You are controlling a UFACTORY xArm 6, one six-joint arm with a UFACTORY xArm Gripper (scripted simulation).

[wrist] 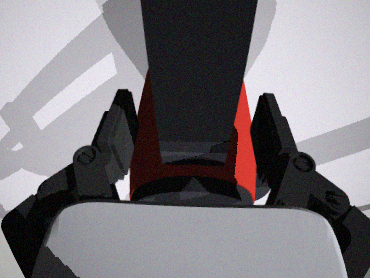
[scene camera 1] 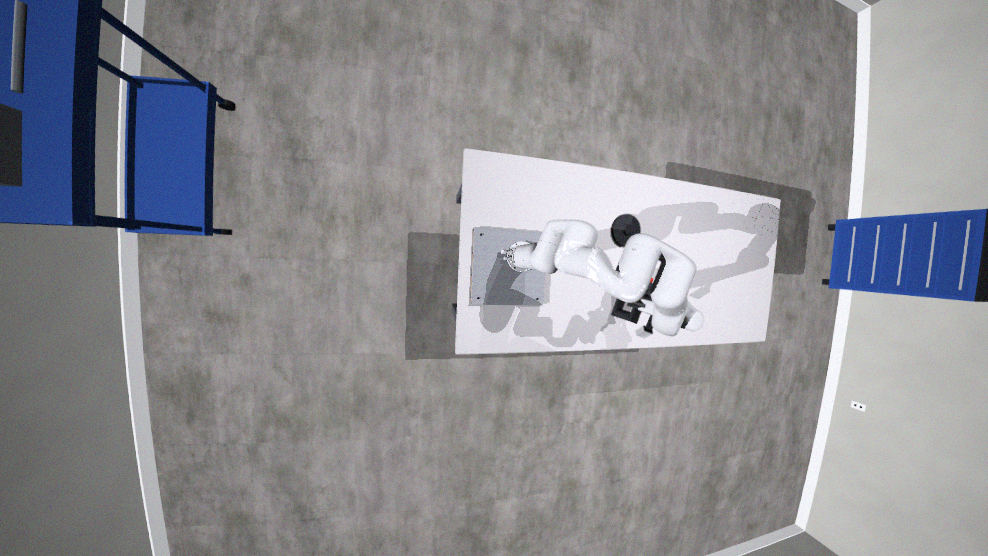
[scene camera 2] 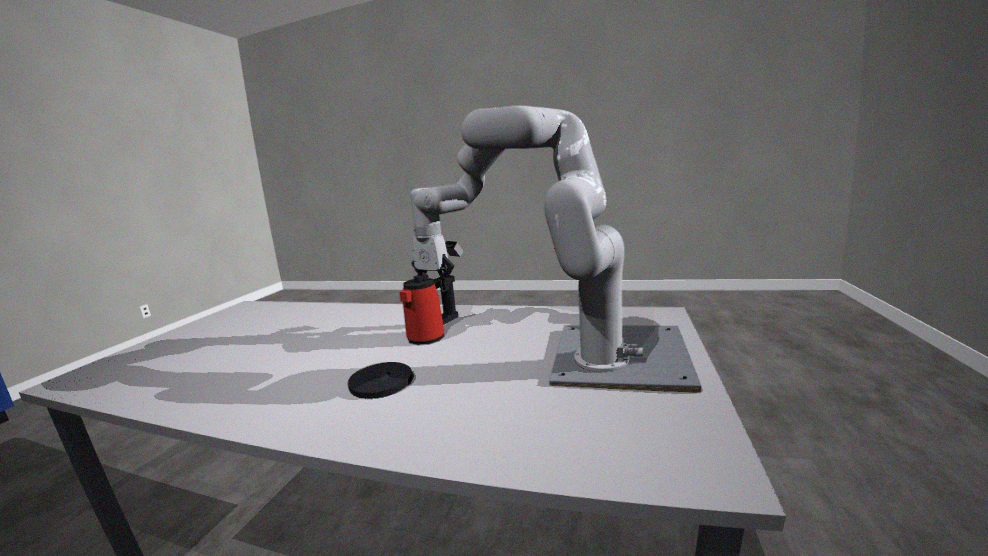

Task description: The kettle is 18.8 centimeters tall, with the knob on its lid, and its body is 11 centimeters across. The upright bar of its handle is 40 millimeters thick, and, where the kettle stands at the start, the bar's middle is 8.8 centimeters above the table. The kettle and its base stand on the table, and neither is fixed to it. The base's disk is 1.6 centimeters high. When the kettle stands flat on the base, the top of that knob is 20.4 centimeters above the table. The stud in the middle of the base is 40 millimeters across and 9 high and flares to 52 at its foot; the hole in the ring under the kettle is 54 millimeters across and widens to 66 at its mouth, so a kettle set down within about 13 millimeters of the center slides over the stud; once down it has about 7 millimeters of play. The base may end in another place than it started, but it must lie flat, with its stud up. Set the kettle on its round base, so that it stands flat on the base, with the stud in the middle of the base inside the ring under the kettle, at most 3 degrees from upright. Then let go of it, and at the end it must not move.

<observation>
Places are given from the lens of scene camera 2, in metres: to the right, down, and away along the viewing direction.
red kettle [scene camera 2: 424, 322]: -0.19, 0.12, 1.12
black round base [scene camera 2: 387, 378]: -0.25, 0.23, 0.93
The marked spots on the red kettle and the black round base are 0.23 m apart.
</observation>
